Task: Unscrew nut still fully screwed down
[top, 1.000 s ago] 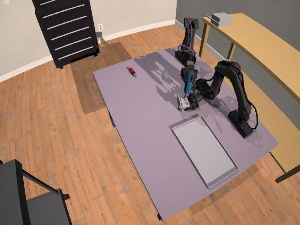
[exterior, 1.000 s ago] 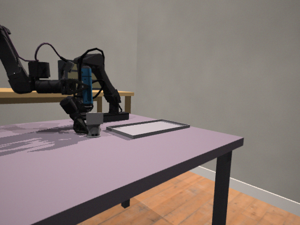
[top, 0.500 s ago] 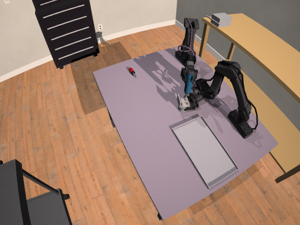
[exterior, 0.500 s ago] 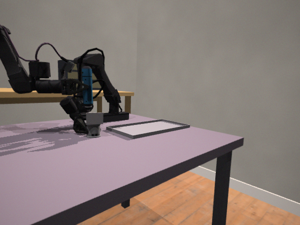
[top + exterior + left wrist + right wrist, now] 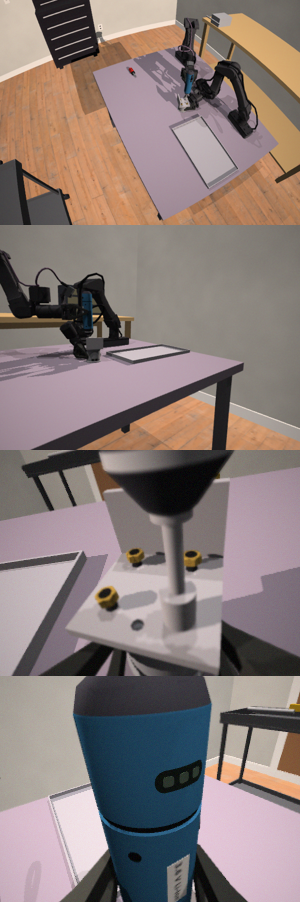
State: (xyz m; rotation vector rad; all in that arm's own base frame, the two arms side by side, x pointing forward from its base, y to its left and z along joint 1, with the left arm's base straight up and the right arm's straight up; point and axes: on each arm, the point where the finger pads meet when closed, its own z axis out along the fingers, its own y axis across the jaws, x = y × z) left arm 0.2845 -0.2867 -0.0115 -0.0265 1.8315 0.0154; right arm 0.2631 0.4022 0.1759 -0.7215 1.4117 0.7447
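Note:
The joint module is 1 cm above my left hand. Round my left hand: shallow tray: 3 cm ahead, 32 cm to the left, 2 cm below; white L-shaped bracket: 5 cm above; socket: 2 cm behind, 1 cm to the right, 6 cm above.

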